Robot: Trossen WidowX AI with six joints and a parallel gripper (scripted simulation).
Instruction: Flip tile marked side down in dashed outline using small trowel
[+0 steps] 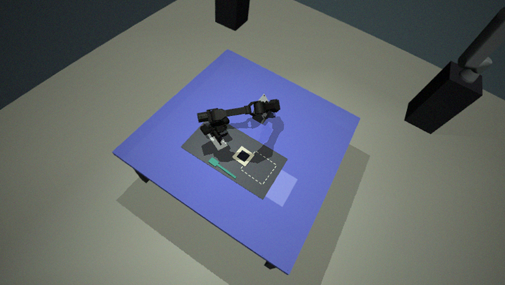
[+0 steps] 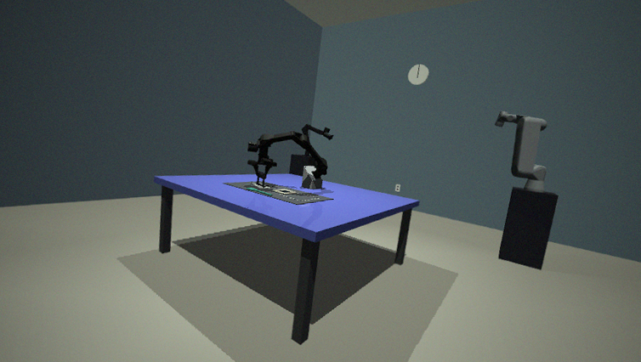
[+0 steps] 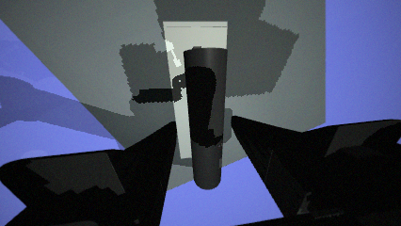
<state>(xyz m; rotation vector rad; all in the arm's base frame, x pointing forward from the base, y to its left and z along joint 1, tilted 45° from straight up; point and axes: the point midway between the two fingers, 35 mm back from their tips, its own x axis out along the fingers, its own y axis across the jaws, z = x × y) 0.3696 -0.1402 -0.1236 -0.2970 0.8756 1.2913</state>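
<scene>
Now: gripper tip 3 cm short of the dark mat, 18 cm to the right of it and 8 cm above it. From my gripper tip the other things lie so: green trowel: 17 cm ahead, 15 cm to the left, 6 cm below; cream tile: 2 cm ahead, 24 cm to the left, 6 cm below.
</scene>
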